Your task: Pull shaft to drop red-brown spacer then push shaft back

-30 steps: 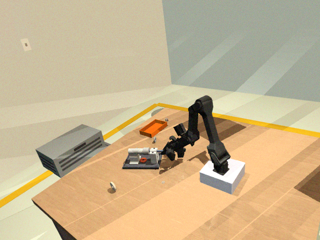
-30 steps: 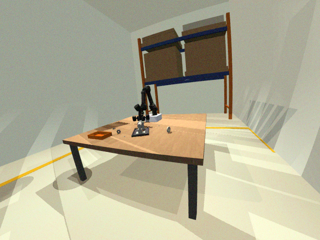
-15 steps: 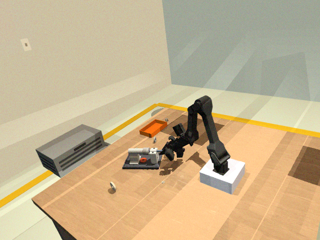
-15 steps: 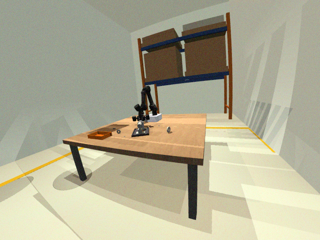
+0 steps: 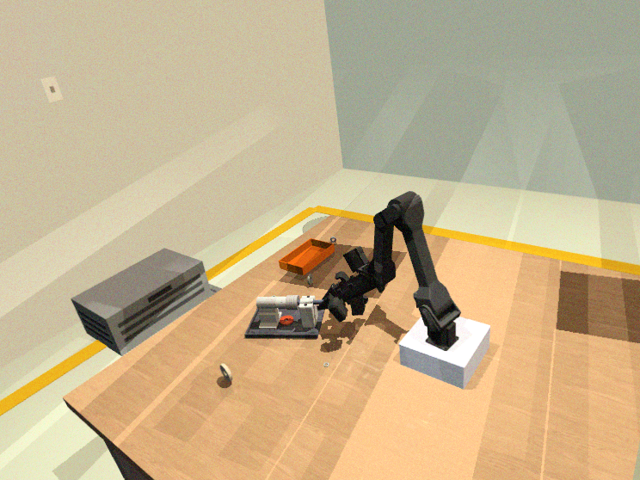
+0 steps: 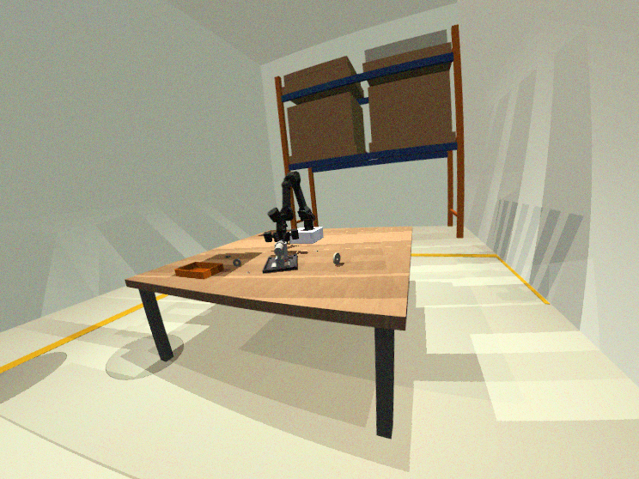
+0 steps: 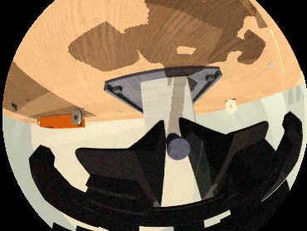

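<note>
The red-brown spacer is 90 mm ahead of my gripper tip, 70 mm to the left of it and 50 mm below it. From my gripper tip the other things lie so: pale ring (330 mm to the left, 40 mm below, 30 mm ahead); orange tray (330 mm ahead, 240 mm to the right, 50 mm below); shaft (30 mm ahead, 20 mm to the left, 20 mm above).
</note>
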